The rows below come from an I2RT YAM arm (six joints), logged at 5 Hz.
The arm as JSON. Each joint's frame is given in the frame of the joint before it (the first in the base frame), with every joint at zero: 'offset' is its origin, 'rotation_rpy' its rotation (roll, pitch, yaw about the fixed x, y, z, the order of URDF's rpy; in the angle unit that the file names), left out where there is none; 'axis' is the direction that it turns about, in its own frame. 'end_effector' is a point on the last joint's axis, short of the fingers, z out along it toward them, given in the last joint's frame.
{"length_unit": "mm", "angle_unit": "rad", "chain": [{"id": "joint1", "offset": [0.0, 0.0, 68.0], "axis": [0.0, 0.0, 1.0]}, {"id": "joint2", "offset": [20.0, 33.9, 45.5], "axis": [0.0, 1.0, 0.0]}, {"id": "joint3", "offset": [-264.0, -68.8, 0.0], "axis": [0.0, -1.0, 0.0]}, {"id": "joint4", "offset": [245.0, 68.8, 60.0], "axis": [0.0, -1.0, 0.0]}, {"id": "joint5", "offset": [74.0, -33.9, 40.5], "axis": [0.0, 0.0, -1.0]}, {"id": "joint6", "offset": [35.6, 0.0, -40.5], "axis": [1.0, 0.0, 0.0]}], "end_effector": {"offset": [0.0, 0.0, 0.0], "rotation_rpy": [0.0, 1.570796, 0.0]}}
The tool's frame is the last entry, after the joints.
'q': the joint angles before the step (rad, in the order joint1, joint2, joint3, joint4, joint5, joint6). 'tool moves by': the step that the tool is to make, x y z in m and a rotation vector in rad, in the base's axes. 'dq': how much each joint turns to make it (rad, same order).
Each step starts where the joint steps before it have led.
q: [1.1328, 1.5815, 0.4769, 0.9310, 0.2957, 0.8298]
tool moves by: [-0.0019, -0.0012, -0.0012, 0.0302, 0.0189, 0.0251]
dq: [0.0008, 0.0019, -0.0131, 0.0270, -0.0290, 0.0265]
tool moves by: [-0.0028, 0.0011, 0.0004, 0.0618, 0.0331, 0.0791]
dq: [0.0000, 0.0084, -0.0099, 0.0502, -0.0864, 0.0452]
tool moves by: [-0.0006, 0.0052, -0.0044, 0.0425, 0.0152, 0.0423]
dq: [0.0044, 0.0485, 0.0040, 0.0723, -0.0413, 0.0274]
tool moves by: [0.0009, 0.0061, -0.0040, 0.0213, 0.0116, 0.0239]
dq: [0.0031, 0.0445, 0.0153, 0.0415, -0.0225, 0.0175]
